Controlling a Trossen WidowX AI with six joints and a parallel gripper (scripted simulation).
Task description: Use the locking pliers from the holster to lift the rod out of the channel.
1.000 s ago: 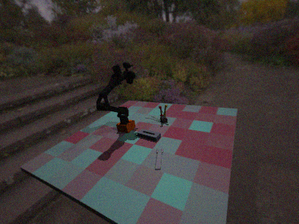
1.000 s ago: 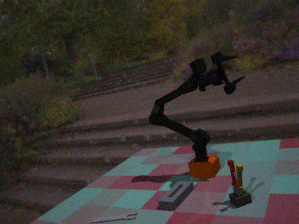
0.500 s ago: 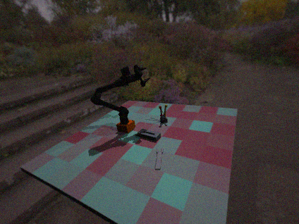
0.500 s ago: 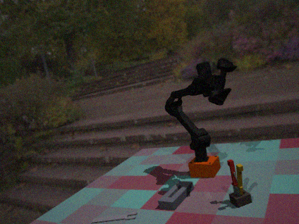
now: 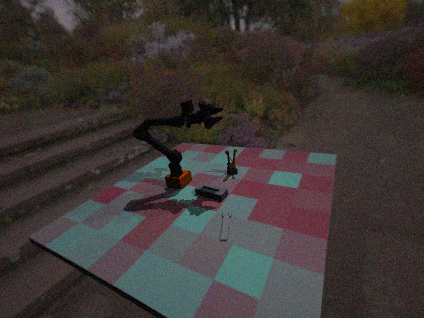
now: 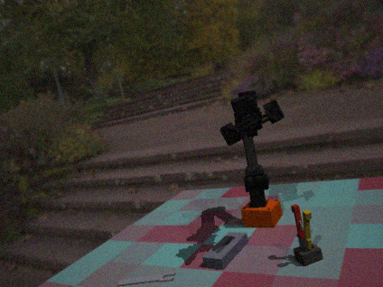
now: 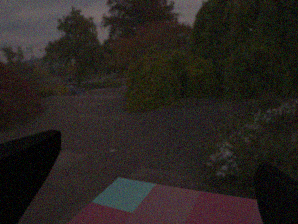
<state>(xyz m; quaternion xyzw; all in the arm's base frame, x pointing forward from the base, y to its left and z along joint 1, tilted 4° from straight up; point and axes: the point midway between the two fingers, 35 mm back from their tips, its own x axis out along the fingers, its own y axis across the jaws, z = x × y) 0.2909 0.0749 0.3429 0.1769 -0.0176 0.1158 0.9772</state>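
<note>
Right now my gripper tip is 1 cm short of the yellow handle, 9 cm to the right of it and 32 cm above it. The rest, counted from my gripper tip: channel block (6 cm behind, 18 cm to the right, 40 cm below); dark holster (1 cm behind, 8 cm to the left, 41 cm below); yellow rod (6 cm behind, 18 cm to the right, 41 cm below).
</note>
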